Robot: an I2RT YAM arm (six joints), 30 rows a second.
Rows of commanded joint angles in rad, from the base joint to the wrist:
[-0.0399 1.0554 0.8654 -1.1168 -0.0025 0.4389]
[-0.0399 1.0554 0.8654 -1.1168 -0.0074 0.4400]
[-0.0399 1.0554 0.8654 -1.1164 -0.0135 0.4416]
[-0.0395 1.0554 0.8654 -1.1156 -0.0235 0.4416]
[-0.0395 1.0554 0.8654 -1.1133 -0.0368 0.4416]
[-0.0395 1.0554 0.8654 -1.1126 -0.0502 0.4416]
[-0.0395 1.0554 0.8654 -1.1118 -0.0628 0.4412]
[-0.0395 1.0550 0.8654 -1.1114 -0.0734 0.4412]
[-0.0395 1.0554 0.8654 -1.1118 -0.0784 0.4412]
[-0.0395 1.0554 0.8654 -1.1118 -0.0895 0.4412]
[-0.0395 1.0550 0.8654 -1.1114 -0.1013 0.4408]
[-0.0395 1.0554 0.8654 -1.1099 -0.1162 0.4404]
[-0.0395 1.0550 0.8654 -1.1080 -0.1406 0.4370]
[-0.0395 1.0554 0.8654 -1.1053 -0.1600 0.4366]
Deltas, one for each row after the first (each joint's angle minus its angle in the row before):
[0.0000 0.0000 0.0000 0.0000 -0.0049 0.0011]
[0.0000 0.0000 0.0000 0.0004 -0.0061 0.0016]
[0.0004 0.0000 0.0000 0.0008 -0.0100 0.0000]
[0.0000 0.0000 0.0000 0.0023 -0.0133 0.0000]
[0.0000 0.0000 0.0000 0.0007 -0.0134 0.0000]
[0.0000 0.0000 0.0000 0.0008 -0.0126 -0.0004]
[0.0000 -0.0004 0.0000 0.0004 -0.0106 0.0000]
[0.0000 0.0004 0.0000 -0.0004 -0.0050 0.0000]
[0.0000 0.0000 0.0000 0.0000 -0.0111 0.0000]
[0.0000 -0.0004 0.0000 0.0004 -0.0118 -0.0004]
[0.0000 0.0004 0.0000 0.0015 -0.0149 -0.0004]
[0.0000 -0.0004 0.0000 0.0019 -0.0244 -0.0034]
[0.0000 0.0004 0.0000 0.0027 -0.0194 -0.0004]

